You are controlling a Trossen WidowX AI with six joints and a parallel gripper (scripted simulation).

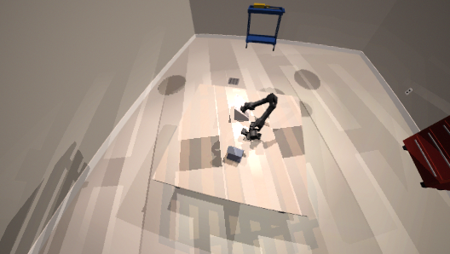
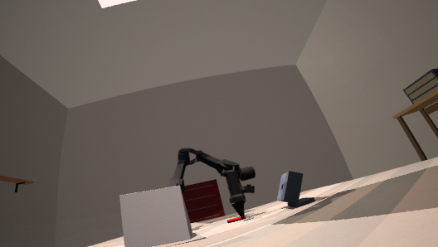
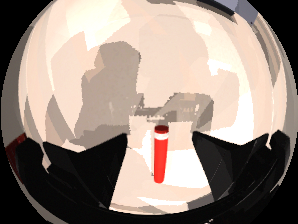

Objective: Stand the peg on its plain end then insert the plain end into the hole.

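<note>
My gripper tip is 10 mm past the red peg. From my gripper tip the other things lie so: grey-blue sloped panel: 200 mm ahead, 100 mm to the right, 70 mm above.
</note>
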